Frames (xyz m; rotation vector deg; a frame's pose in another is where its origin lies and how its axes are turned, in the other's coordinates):
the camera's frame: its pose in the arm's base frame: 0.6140 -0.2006 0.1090 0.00 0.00 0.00
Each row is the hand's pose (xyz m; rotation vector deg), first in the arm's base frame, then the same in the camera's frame.
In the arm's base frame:
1: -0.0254 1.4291 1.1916 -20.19 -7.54 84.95
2: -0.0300 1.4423 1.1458 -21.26 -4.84 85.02
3: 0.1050 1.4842 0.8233 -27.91 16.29 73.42
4: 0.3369 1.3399 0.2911 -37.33 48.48 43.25
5: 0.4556 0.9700 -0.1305 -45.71 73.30 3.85
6: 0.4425 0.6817 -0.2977 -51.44 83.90 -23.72
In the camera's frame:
1: -0.6394 1.6297 1.0826 -20.19 -7.54 84.95
2: -0.6440 1.6429 1.0368 -21.26 -4.84 85.02
3: -0.5090 1.6848 0.7143 -27.91 16.29 73.42
4: -0.2771 1.5405 0.1821 -37.33 48.48 43.25
5: -0.1584 1.1706 -0.2395 -45.71 73.30 3.85
6: -0.1715 0.8823 -0.4067 -51.44 83.90 -23.72

